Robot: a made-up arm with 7 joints.
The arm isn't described. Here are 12 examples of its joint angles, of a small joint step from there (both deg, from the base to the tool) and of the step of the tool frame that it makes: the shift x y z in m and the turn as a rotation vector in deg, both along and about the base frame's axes.
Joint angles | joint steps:
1: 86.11 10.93 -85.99 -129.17 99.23 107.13 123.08 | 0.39 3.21 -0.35 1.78 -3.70 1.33 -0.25
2: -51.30 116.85 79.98 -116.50 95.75 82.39 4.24 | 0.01 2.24 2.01 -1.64 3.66 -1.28 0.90
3: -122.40 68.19 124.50 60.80 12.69 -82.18 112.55 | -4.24 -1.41 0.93 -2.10 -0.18 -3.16 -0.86
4: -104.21 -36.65 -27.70 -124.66 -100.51 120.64 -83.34 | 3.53 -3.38 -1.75 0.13 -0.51 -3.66 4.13
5: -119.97 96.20 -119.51 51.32 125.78 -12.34 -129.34 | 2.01 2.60 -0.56 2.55 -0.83 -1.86 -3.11
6: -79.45 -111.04 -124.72 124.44 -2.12 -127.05 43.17 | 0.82 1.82 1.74 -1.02 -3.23 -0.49 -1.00
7: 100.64 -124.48 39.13 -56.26 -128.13 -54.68 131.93 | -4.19 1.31 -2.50 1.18 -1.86 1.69 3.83
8: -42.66 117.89 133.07 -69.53 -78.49 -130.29 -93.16 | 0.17 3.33 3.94 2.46 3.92 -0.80 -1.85
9: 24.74 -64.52 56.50 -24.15 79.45 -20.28 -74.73 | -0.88 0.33 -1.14 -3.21 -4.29 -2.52 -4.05
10: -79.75 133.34 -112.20 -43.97 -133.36 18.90 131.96 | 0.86 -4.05 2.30 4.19 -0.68 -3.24 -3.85
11: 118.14 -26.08 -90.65 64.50 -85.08 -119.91 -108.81 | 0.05 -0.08 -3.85 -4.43 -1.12 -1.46 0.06
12: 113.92 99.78 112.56 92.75 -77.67 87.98 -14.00 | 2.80 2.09 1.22 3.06 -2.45 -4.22 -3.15
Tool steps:
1: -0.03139 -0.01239 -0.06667 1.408 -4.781 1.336
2: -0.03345 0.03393 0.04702 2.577 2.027 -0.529
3: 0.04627 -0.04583 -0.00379 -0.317 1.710 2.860
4: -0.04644 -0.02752 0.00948 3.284 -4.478 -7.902
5: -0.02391 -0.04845 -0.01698 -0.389 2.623 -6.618
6: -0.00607 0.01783 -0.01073 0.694 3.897 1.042
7: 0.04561 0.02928 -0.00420 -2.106 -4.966 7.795
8: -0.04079 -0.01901 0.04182 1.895 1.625 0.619
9: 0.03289 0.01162 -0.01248 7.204 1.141 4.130
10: 0.07919 0.03303 -0.00998 5.377 -6.618 3.385
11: -0.01990 0.01475 0.02773 -6.041 4.489 -1.331
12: -0.00033 -0.05363 0.02243 6.153 -1.633 -7.102
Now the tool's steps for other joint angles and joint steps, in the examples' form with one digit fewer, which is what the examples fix.
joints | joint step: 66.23 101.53 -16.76 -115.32 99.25 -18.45 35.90 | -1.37 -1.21 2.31 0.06 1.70 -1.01 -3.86
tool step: 0.0082 -0.0547 0.0045 -4.61 -0.35 3.91
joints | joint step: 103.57 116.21 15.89 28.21 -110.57 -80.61 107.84 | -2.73 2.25 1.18 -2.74 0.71 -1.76 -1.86
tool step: 0.0352 0.0054 0.0000 -1.52 2.28 2.13
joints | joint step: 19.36 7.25 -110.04 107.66 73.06 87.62 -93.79 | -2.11 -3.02 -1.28 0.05 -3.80 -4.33 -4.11
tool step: -0.0170 -0.0084 0.0056 -0.64 -8.50 -0.80
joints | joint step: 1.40 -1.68 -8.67 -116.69 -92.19 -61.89 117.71 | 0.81 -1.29 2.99 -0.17 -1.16 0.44 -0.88
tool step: 0.0115 0.0038 0.0026 -2.05 3.49 -1.73
